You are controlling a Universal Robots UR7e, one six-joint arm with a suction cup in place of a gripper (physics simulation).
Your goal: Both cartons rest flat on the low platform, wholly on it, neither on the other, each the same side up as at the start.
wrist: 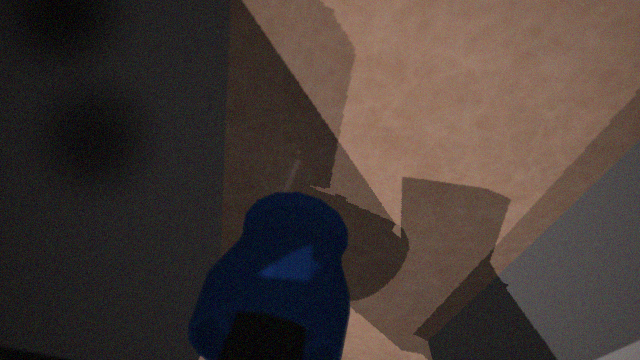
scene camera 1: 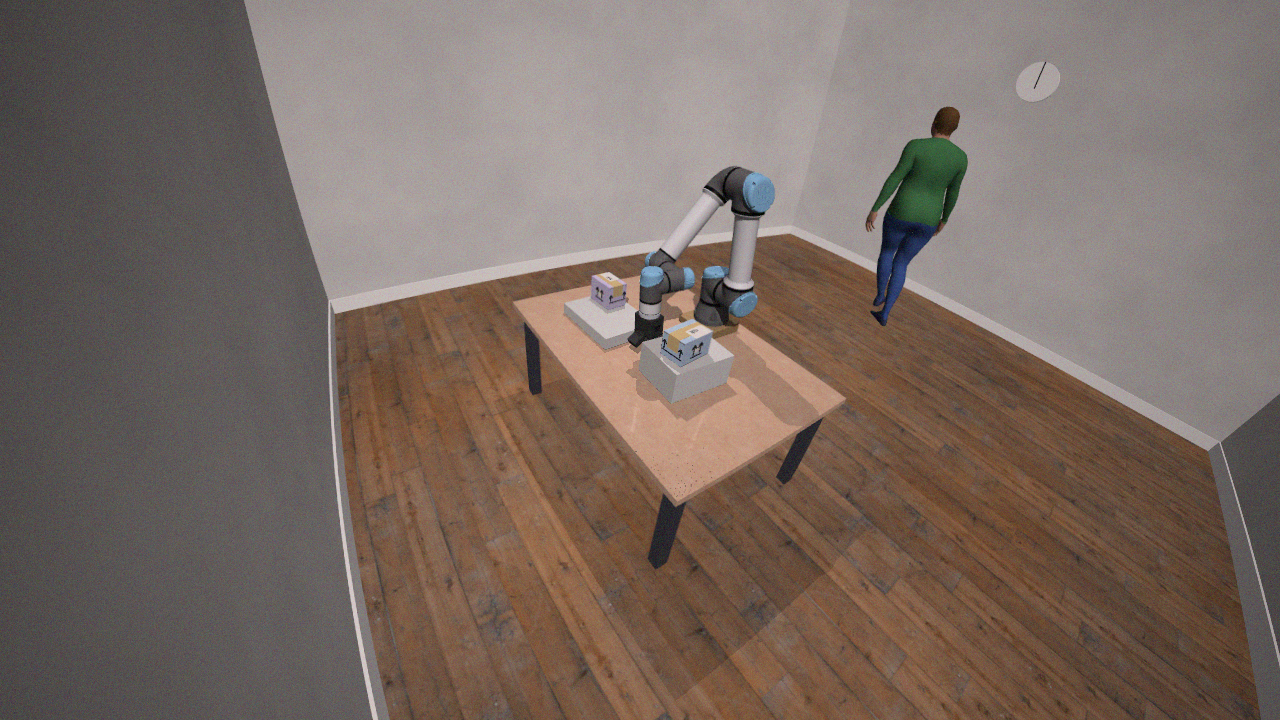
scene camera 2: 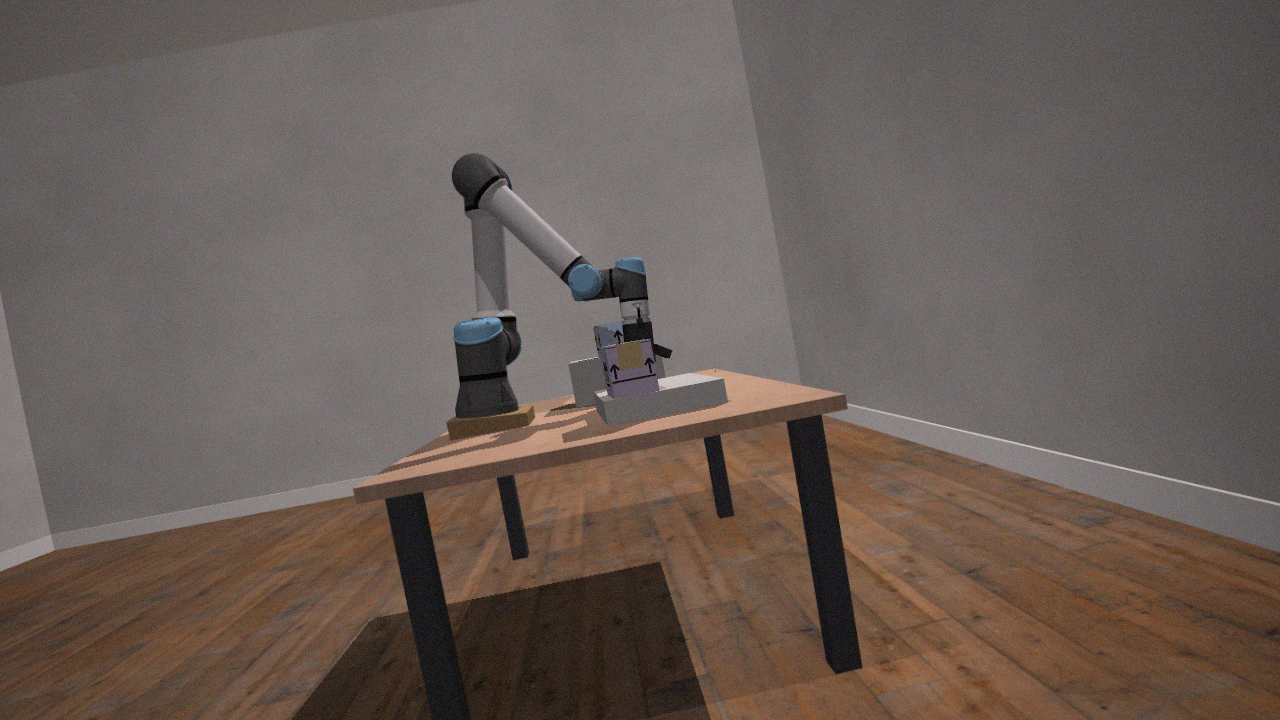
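Pixels of known places: hand at its tool point: (wrist: pixel 294 237); arm's base at its link origin: (scene camera 1: pixel 710 317) (scene camera 2: pixel 487 413).
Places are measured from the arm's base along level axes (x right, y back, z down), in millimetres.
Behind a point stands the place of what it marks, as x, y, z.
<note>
A lilac carton (scene camera 1: pixel 608 292) {275, -353, -88} (scene camera 2: pixel 631 367) {400, -300, -62} stands upright on the low platform (scene camera 1: pixel 586 318) {263, -468, -8} (scene camera 2: pixel 698 394) {416, -418, 14}. A pale blue carton (scene camera 1: pixel 686 345) {-240, -457, -160} (scene camera 2: pixel 605 334) {-146, -346, -140} stands upright on the high platform (scene camera 1: pixel 698 381) {-278, -403, -18} (scene camera 2: pixel 583 380) {-99, -257, -29}; the lilac carton partly hides it in scene camera 2. My gripper (scene camera 1: pixel 648 331) {-29, -403, -3} (wrist: pixel 295 215) points down between the two platforms, close beside the blue carton. No carton hangs from its blue suction cup. The cup's end is hidden in both scene views. In the wrist view, tabletop and shadows show beyond the cup, with a grey platform edge at the right.
The table (scene camera 1: pixel 644 416) {-254, -616, 40} (scene camera 2: pixel 760 402) {515, -503, 40} carries both platforms. The arm's base (scene camera 1: pixel 711 308) {-29, -54, -73} (scene camera 2: pixel 486 389) {64, -11, -60} stands behind the gap between them in scene camera 1. A person in green (scene camera 1: pixel 929 183) is on the floor beyond the table, near the wall. A dark face fills the wrist view's left side.
</note>
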